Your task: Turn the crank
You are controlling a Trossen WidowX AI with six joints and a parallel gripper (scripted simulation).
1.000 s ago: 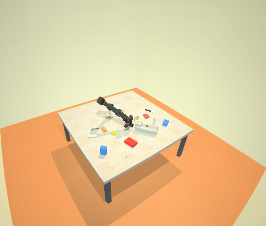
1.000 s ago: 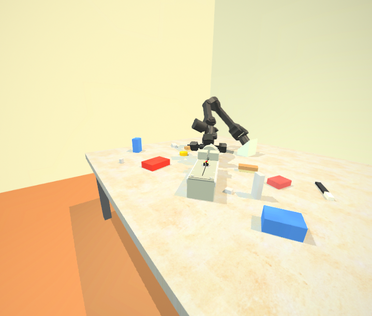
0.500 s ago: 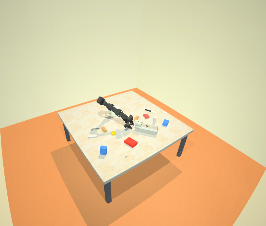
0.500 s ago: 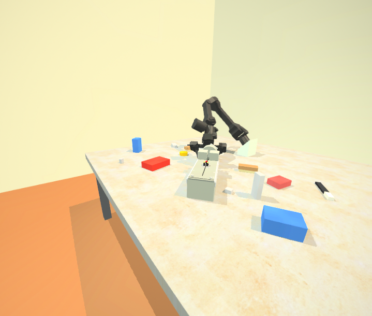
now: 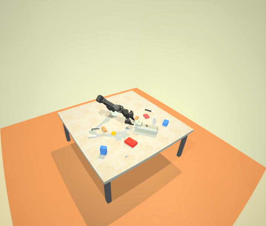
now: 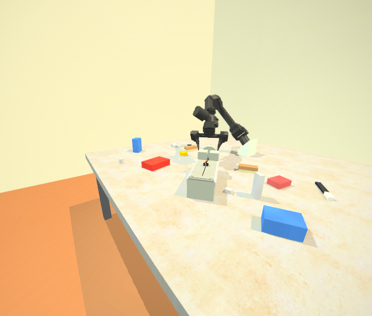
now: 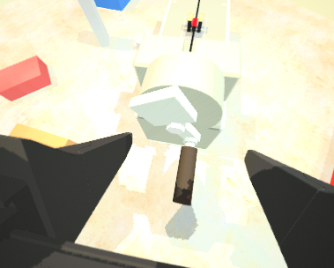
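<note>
My gripper tip is 2 cm above the crank. The rest, counted from my gripper tip: brown crank handle: 3 cm below, 1 cm to the right, 1 cm behind; red pointer: 11 cm to the left, 11 cm ahead, 1 cm below; yellow disc: 25 cm to the right, 8 cm below, 4 cm behind.
</note>
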